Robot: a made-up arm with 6 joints.
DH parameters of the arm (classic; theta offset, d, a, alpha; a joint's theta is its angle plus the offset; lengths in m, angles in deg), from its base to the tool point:
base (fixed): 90 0.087 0 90
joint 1: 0 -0.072 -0.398 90
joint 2: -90 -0.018 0.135 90
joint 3: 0 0.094 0.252 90
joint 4: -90 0.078 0.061 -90
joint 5: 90 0.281 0.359 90
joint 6: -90 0.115 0.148 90
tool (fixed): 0 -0.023 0 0
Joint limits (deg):
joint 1: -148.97..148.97
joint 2: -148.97..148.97
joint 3: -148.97..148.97
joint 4: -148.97..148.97
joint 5: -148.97..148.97
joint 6: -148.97..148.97
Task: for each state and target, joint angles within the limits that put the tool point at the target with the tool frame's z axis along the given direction. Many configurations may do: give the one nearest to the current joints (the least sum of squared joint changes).
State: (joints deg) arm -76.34 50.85 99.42 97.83 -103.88 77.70
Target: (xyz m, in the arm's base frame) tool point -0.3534 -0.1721 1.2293 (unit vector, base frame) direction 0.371 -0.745 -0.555
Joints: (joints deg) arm -114.83 15.60 107.16 116.03 -88.24 91.61
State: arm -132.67 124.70 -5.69 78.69 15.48 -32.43
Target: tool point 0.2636 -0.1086 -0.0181 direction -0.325 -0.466 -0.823
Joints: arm -148.97 145.57 -24.76 72.67 16.43 -69.27
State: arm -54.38 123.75 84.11 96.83 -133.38 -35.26
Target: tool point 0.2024 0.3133 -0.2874 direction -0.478 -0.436 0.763
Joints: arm 12.68 137.70 62.17 97.28 -94.38 -14.79
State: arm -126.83 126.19 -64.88 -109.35 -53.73 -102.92
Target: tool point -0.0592 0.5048 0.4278 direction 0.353 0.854 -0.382
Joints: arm -138.96 148.97 -89.42 -66.63 -99.01 -54.45
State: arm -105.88 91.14 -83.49 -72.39 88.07 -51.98
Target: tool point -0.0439 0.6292 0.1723 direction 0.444 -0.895 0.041
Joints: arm -114.29 82.21 -94.57 -88.16 103.02 -27.21
